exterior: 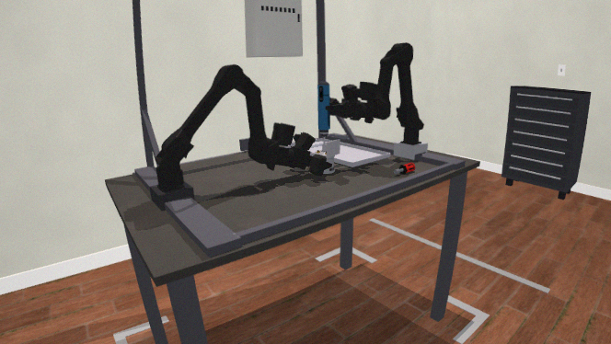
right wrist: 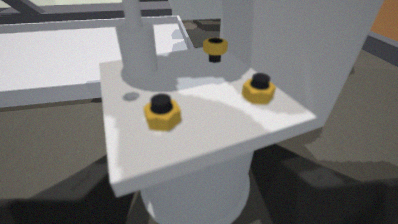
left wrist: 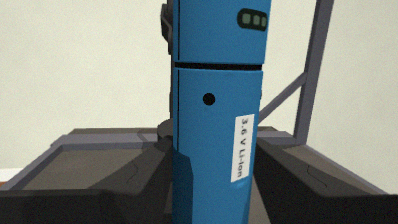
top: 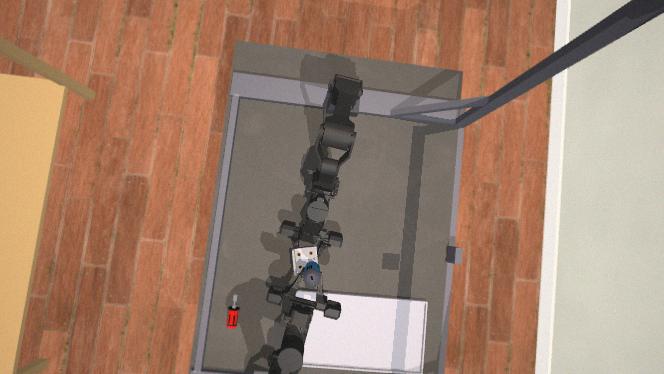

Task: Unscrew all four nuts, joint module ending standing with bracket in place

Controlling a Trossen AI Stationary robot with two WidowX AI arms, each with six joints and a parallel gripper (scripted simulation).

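Observation:
Now: the joint module 3 cm to the left of my right hand. Also, from my right hand: grey socket (5 cm above, 4 cm to the left, 2 cm behind); red-handled tool (24 cm to the left, 17 cm ahead, 2 cm below); white bracket (4 cm above, 3 cm to the left).

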